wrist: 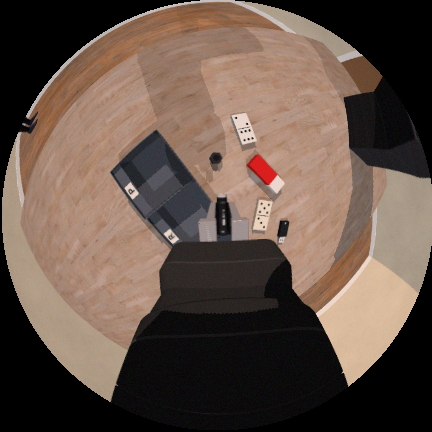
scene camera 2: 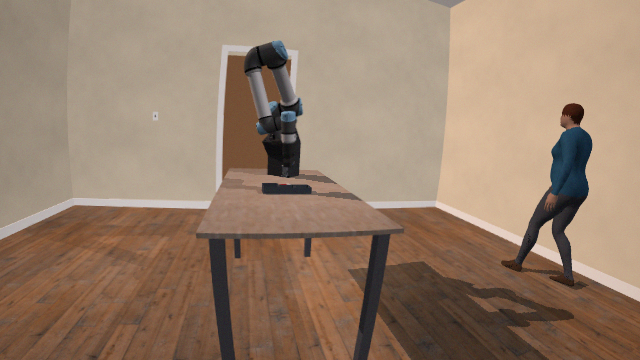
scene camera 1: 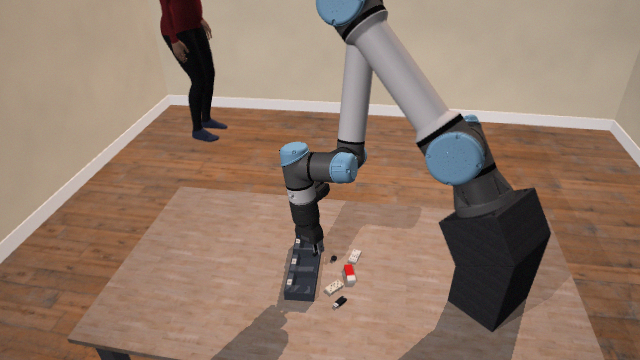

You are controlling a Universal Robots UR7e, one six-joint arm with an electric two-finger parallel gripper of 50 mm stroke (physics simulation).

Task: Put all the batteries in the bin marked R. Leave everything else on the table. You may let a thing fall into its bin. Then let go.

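Frame: origin at the arm's base, x right, y down, z ahead, level; centimetres.
Where they show: gripper, fingertip midpoint: (wrist: 221,211) (scene camera 2: 285,176) (scene camera 1: 319,251); arm's base, origin of the base link: (scene camera 2: 279,134) (scene camera 1: 485,205).
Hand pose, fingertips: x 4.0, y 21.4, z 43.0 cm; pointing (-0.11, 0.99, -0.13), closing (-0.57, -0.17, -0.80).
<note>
Each offset is from my fingertips to the top centre of the thing. "pt": to the spot under its first point.
My gripper (scene camera 1: 315,249) (scene camera 2: 285,173) (wrist: 221,211) is shut on a black cylindrical battery {dx -0.1, dy -0.9, dz +0.1 cm} (wrist: 222,207) with a silvery end. It is held above the table, at the right side of the dark three-bin tray {dx +0.2, dy +3.5, dz +4.4 cm} (scene camera 1: 300,295) (scene camera 2: 286,189) (wrist: 120,182) in scene camera 1. The bin marked R {pt dx +2.2, dy +4.6, dz +7.7 cm} (wrist: 161,226) is next to the bin marked P in the wrist view. The gripper hides part of the R bin and the third bin. No battery shows in the visible part of the R bin.
A small dark upright object {dx +4.7, dy +6.6, dz -4.1 cm} (scene camera 1: 333,258) (wrist: 216,159) stands beside the tray. Two dominoes {dx +6.1, dy +6.7, dz -10.6 cm} (scene camera 1: 354,256) (wrist: 243,129) {dx -7.0, dy +6.7, dz -4.8 cm} (scene camera 1: 333,287) (wrist: 262,215), a red and white block {dx -1.9, dy +6.1, dz -9.1 cm} (scene camera 1: 349,274) (wrist: 265,173) and a black USB stick {dx -12.6, dy +6.6, dz -6.4 cm} (scene camera 1: 339,302) (wrist: 283,230) lie on the table.
</note>
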